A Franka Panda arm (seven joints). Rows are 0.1 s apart.
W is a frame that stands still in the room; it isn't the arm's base.
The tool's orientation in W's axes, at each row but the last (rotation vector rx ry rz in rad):
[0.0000, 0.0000, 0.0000]
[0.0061, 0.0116, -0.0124]
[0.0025, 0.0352, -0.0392]
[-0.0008, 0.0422, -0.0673]
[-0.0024, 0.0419, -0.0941]
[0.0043, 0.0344, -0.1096]
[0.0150, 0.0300, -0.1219]
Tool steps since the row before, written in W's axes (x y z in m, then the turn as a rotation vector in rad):
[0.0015, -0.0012, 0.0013, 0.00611, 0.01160, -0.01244]
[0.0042, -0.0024, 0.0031, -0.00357, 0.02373, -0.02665]
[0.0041, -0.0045, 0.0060, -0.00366, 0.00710, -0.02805]
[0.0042, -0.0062, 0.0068, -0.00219, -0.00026, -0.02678]
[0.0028, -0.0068, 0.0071, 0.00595, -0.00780, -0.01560]
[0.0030, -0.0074, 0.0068, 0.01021, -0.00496, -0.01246]
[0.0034, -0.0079, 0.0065, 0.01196, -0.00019, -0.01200]
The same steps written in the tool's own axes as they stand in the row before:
[0.0015, -0.0012, 0.0013, 0.00611, 0.01160, -0.01244]
[0.0042, -0.0023, 0.0032, -0.00355, 0.02352, -0.02684]
[0.0041, -0.0043, 0.0062, -0.00294, 0.00690, -0.02818]
[0.0043, -0.0059, 0.0070, -0.00104, -0.00035, -0.02685]
[0.0031, -0.0065, 0.0072, 0.00730, -0.00714, -0.01534]
[0.0036, -0.0070, 0.0069, 0.01112, -0.00384, -0.01207]
[0.0041, -0.0073, 0.0067, 0.01226, 0.00111, -0.01164]

